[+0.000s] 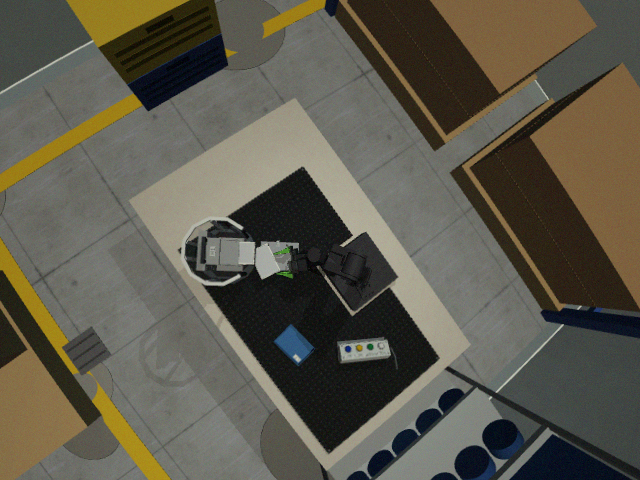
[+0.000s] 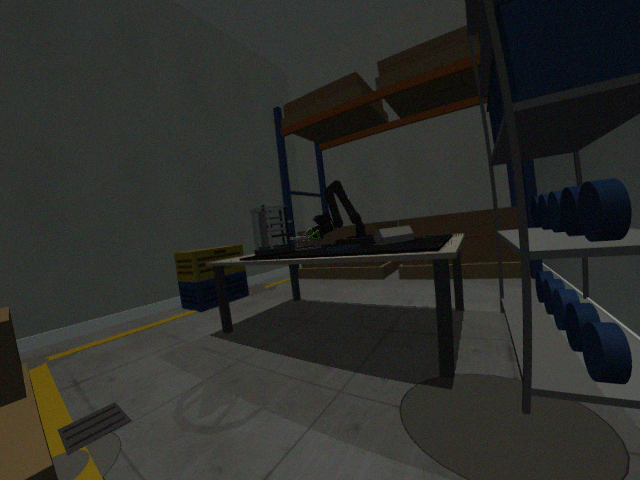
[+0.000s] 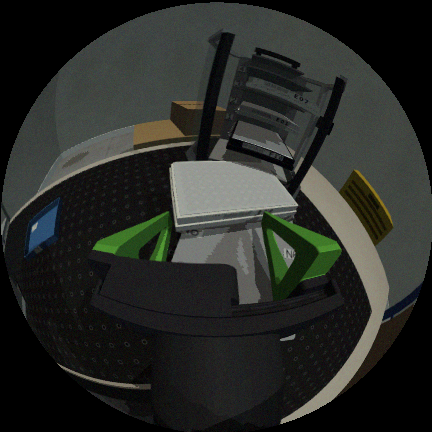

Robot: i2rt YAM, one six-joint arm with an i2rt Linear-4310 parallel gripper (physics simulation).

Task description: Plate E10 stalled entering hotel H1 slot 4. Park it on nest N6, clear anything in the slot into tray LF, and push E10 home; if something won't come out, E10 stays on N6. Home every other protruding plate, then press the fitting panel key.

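Frame: origin at the arm's base, x ahead, y left, z up, level; millimetres.
Where they show: gripper, fingertip midpoint: [image 1: 275, 263] [image 2: 305, 237] [image 3: 216, 217]; arm's base at its link origin: [image 2: 361, 236].
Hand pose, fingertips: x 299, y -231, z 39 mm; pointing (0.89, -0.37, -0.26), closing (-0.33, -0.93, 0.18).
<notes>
Each offset is from my fingertips to the top centre of the thing. Level surfaces: height alone.
The white lidded plate E10 @[dy -30, dx +33, dz +13 mm] [image 3: 225, 187] [image 1: 266, 262] sits skewed at the hotel end of nest N6 @[dy -20, dx -32, dz -1 mm] [image 3: 212, 250]. My gripper [image 3: 216, 217] [image 1: 281, 264] is low at its near side with fingers wide apart. The left fingertip is by the plate's left near corner. The right tip overlaps its front face, and the plate extends past it. Hotel H1 @[dy -135, dx +156, dz +232 mm] [image 3: 215, 100] [image 1: 222, 252] [image 2: 262, 227] stands behind. Plate E07 @[dy -103, dx +106, dz +124 mm] [image 3: 282, 95] is above a lower light plate @[dy -120, dx +136, dz +84 mm] [image 3: 272, 117]. A dark-edged plate @[dy -102, dx +107, dz +43 mm] [image 3: 262, 141] is lowest. The contents of slot 4 are unclear.
A blue tray @[dy +353, dx +95, dz -59 mm] [image 1: 293, 342] [image 3: 45, 225] lies on the black mat @[dz -77 mm] [image 1: 248, 310]. The key panel @[dy +528, dx -155, dz +7 mm] [image 1: 364, 356] has blue, yellow, green and white keys. The arm's dark base [image 1: 374, 263] stands on the mat's other side. Stacked crates [image 1: 170, 56] [image 3: 367, 205] are beyond the table.
</notes>
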